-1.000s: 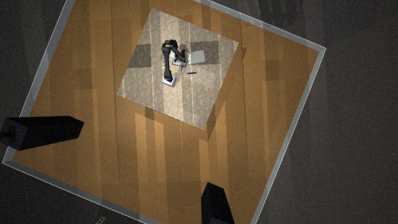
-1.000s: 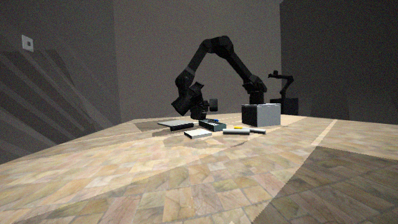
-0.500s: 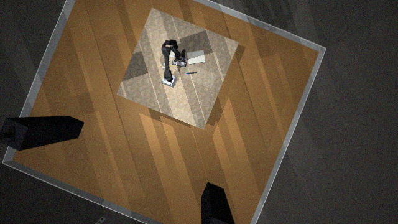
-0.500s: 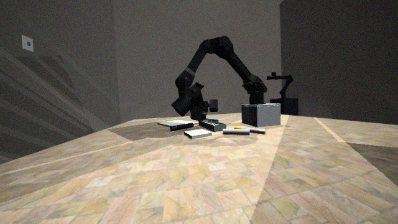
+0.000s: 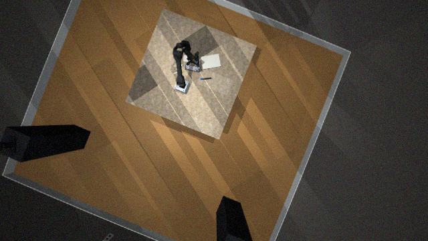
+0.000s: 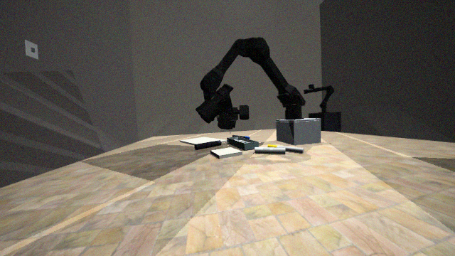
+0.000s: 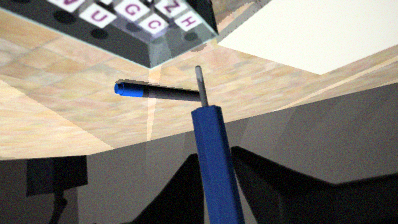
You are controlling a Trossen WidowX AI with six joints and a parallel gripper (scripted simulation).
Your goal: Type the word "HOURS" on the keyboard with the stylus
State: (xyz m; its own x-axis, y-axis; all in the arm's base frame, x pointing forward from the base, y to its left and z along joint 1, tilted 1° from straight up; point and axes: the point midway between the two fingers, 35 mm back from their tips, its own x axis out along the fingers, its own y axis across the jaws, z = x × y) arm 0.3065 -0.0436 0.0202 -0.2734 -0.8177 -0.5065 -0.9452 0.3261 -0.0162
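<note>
My gripper tip is 60 mm short of the flat pad, 190 mm to the right of it and 100 mm above it. The rest, counted from my gripper tip: blue-capped pen 100 mm behind, 110 mm to the right, 100 mm below; blue stylus 10 mm below; dark cylinder 110 mm ahead, 60 mm to the left, 90 mm below.
</note>
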